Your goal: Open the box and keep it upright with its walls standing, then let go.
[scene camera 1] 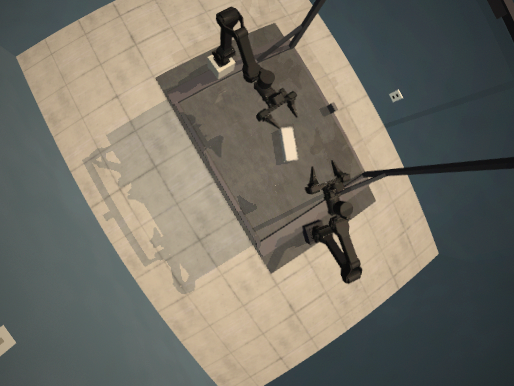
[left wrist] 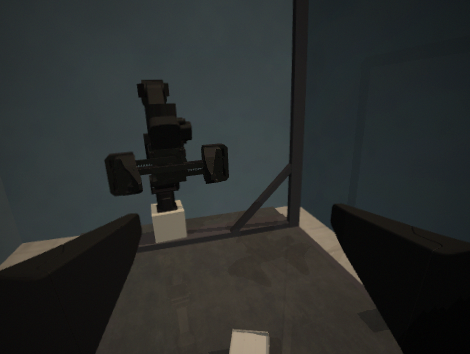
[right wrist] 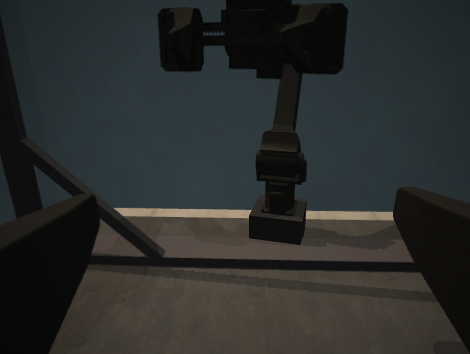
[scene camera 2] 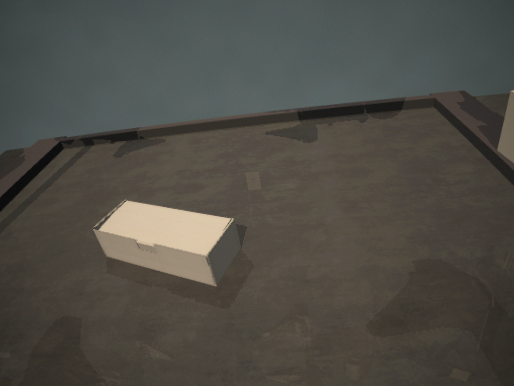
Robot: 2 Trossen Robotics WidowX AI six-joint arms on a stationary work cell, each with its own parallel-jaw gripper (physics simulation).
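A closed white box (scene camera 1: 288,144) (scene camera 2: 162,225) (left wrist: 250,342) stands upright on the table, its lid flat on top and a small tab over the front wall in scene camera 2. The box does not show in the right wrist view. My right gripper (scene camera 1: 287,122) (left wrist: 177,182) (right wrist: 248,205) is open and empty, above the table near the box's upper end in scene camera 1. My left gripper (scene camera 1: 323,164) (left wrist: 237,218) (right wrist: 224,38) is open and empty, below and right of the box in scene camera 1, apart from it.
The dark table (scene camera 1: 235,150) (scene camera 2: 350,225) has a raised rim. Dark frame posts (scene camera 1: 440,166) (left wrist: 298,115) rise beside it. The right arm stands on a white base block (scene camera 1: 221,66) (left wrist: 169,225), the left arm on a dark base block (right wrist: 277,227). A small dark block (scene camera 1: 330,108) sits at the table's right edge.
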